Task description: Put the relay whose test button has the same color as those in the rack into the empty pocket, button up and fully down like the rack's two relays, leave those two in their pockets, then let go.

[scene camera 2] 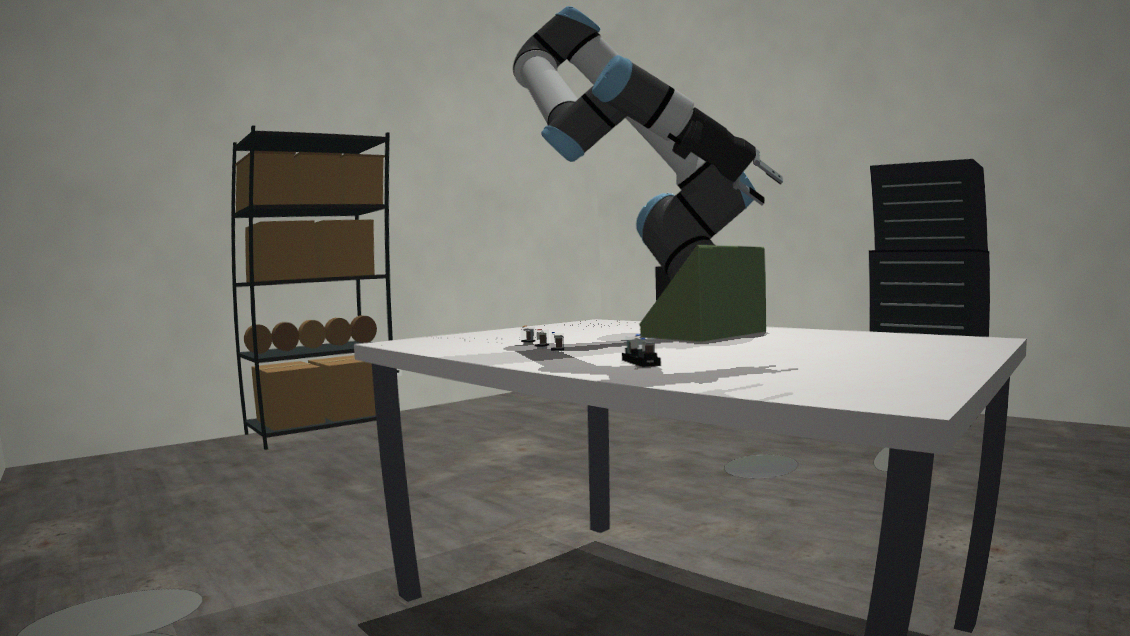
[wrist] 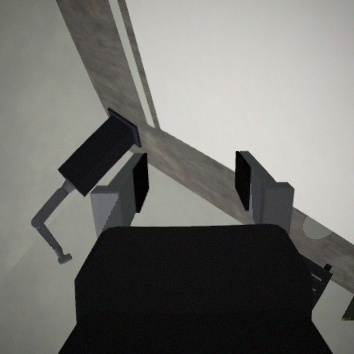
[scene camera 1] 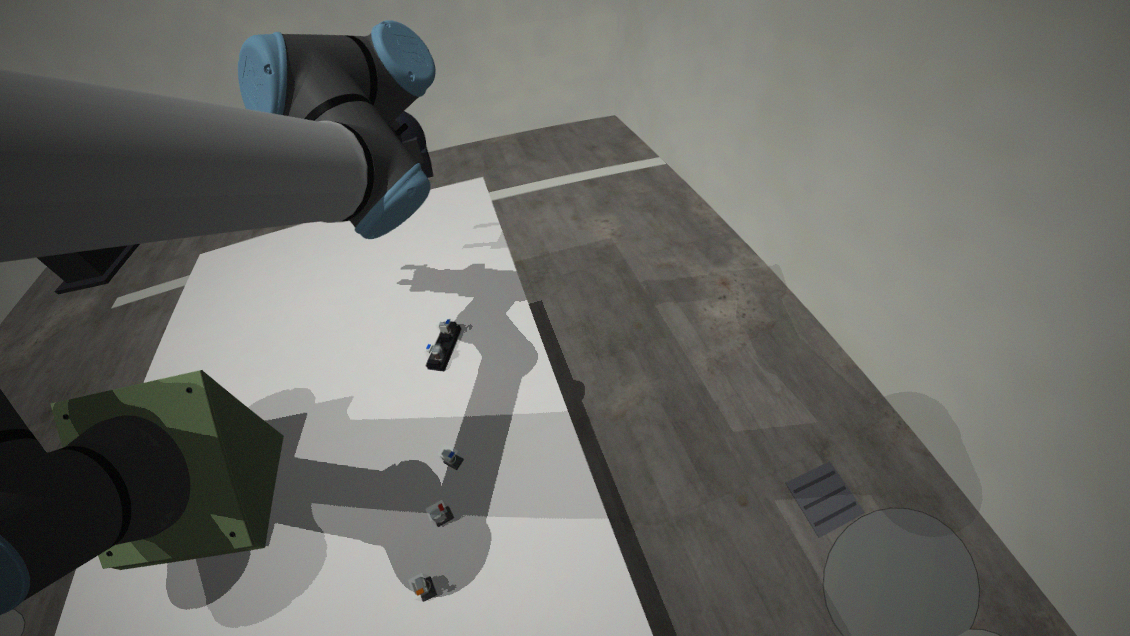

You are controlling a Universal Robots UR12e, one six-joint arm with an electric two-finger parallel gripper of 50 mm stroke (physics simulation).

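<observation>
A black rack on the white table holds two upright relays with blue buttons, one at its far end and one at its near end in scene camera 1. The empty pocket appears to lie between them. Three loose relays stand in a row apart from the rack: a blue-button relay nearest it, a red-button relay in the middle, and an orange-button relay farthest. My gripper is open and empty, high above the table, far from the relays; the arm hides its fingers in scene camera 1.
The green robot pedestal stands on the white table. A shelf unit and dark drawer cabinets stand beyond the table. A dark box with a thin jointed arm shows at left in the wrist view.
</observation>
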